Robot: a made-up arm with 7 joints. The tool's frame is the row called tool.
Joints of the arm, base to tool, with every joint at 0 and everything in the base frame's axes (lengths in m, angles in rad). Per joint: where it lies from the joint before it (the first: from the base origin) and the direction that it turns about. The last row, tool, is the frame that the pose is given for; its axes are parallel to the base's.
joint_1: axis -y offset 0 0.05 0
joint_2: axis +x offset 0 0.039 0
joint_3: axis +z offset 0 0 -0.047
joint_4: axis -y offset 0 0 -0.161
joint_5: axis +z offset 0 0 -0.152
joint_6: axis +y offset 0 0 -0.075
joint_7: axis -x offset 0 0 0
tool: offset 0 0 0
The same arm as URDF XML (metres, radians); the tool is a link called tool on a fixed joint. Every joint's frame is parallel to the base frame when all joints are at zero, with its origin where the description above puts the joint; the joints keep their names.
<robot name="arm">
<joint name="joint_1" type="continuous"><parent link="base_link"/><child link="link1"/><origin xyz="0.0000 0.0500 0.0000"/><axis xyz="0 -1 0"/></joint>
<joint name="joint_2" type="continuous"><parent link="link1"/><child link="link2"/><origin xyz="0.0000 0.0390 0.0000"/><axis xyz="1 0 0"/></joint>
<joint name="joint_3" type="continuous"><parent link="link2"/><child link="link3"/><origin xyz="0.0000 0.0000 -0.0470"/><axis xyz="0 0 1"/></joint>
<joint name="joint_4" type="continuous"><parent link="link3"/><child link="link4"/><origin xyz="0.0000 0.0000 -0.1610"/><axis xyz="0 -1 0"/></joint>
<joint name="joint_5" type="continuous"><parent link="link4"/><child link="link5"/><origin xyz="0.0000 0.0000 -0.1520"/><axis xyz="0 0 1"/></joint>
<joint name="joint_6" type="continuous"><parent link="link5"/><child link="link6"/><origin xyz="0.0000 0.0000 -0.0750"/><axis xyz="0 1 0"/></joint>
<joint name="joint_7" type="continuous"><parent link="link6"/><child link="link7"/><origin xyz="0.0000 0.0000 0.0000"/><axis xyz="-1 0 0"/></joint>
<joint name="tool_fixed" type="fixed"><parent link="link7"/><child link="tool"/><origin xyz="0.0000 0.0000 0.0000"/></joint>
<link name="base_link"/>
<link name="link1"/>
<link name="link2"/>
<link name="link3"/>
<link name="link4"/>
<link name="link5"/>
<link name="link6"/>
<link name="link7"/>
<link name="tool"/>
</robot>

